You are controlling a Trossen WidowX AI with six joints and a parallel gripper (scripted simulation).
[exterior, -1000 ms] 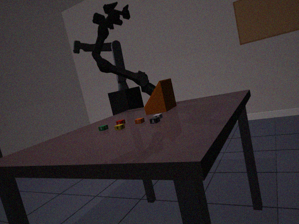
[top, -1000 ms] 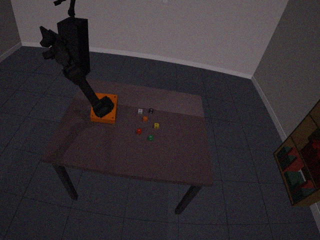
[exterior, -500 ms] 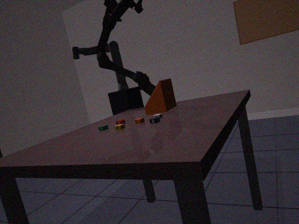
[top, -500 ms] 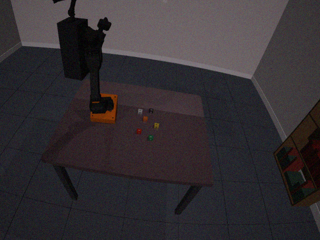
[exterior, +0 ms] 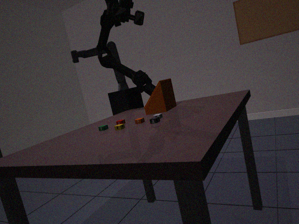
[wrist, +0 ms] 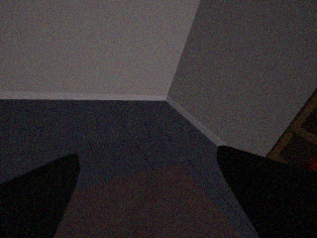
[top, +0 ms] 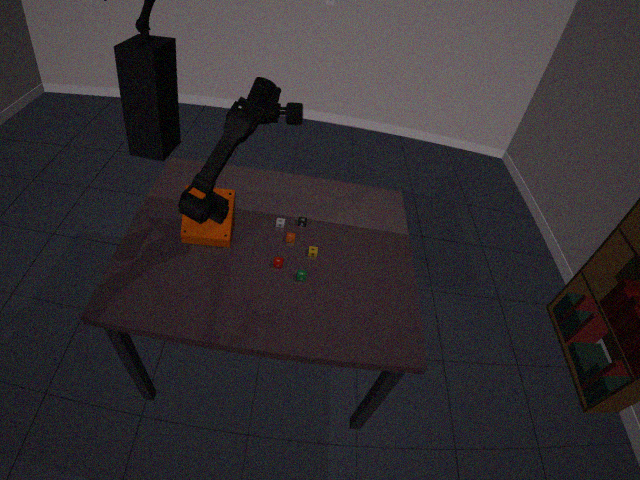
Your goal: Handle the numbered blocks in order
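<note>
My gripper tip is 480 mm above the white block, 10 mm to the right of it and 10 mm short of it. From my gripper tip the other things lie so: yellow block (480 mm below, 160 mm ahead, 100 mm to the right); then orange block (480 mm below, 70 mm ahead, 60 mm to the right); then dark block (480 mm below, 90 mm ahead, 50 mm to the left).
</note>
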